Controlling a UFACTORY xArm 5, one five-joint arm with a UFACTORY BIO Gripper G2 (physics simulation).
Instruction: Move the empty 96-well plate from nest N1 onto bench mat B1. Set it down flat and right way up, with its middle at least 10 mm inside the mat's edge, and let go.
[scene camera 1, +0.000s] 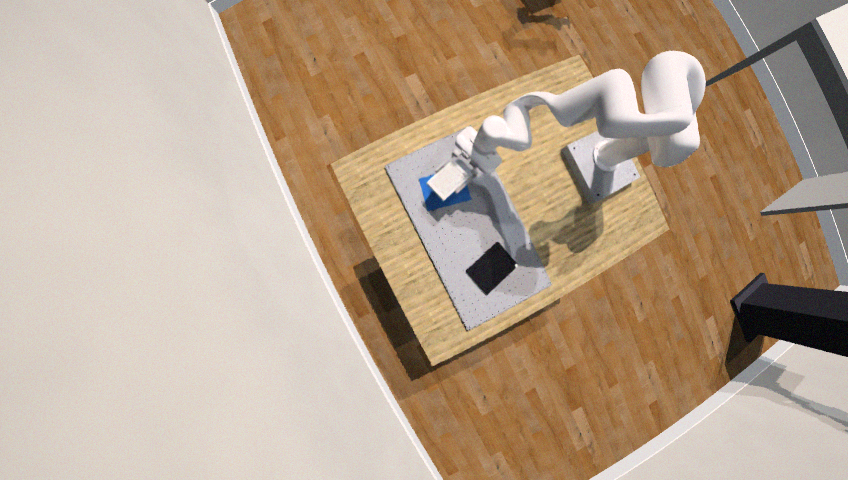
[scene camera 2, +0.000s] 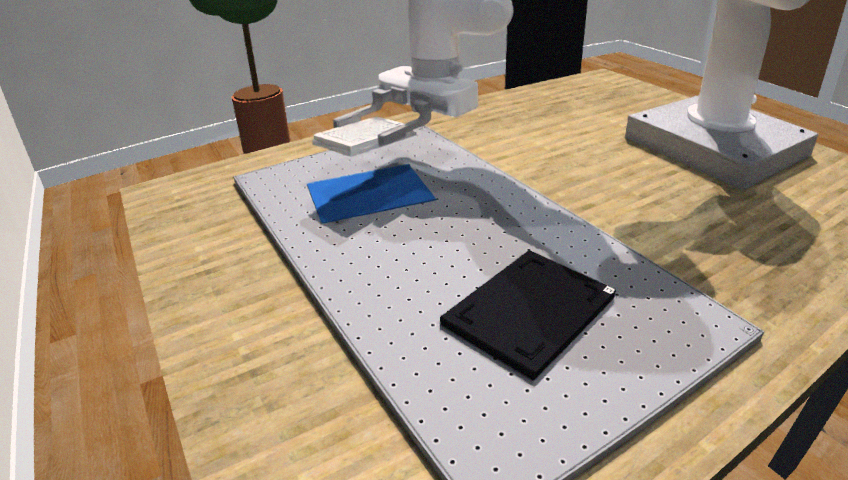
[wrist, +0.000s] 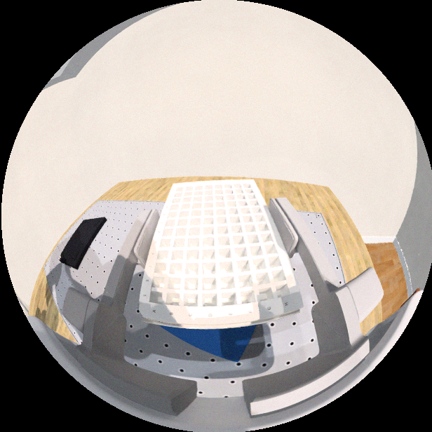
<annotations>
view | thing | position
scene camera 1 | gripper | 445, 182
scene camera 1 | white 96-well plate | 448, 179
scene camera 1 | black nest N1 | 492, 267
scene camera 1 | blue bench mat B1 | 432, 201
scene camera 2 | gripper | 357, 133
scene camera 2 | white 96-well plate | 353, 139
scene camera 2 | black nest N1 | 523, 307
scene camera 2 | blue bench mat B1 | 340, 198
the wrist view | gripper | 212, 211
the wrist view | white 96-well plate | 216, 260
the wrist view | black nest N1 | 80, 240
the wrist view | blue bench mat B1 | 229, 343
</annotations>
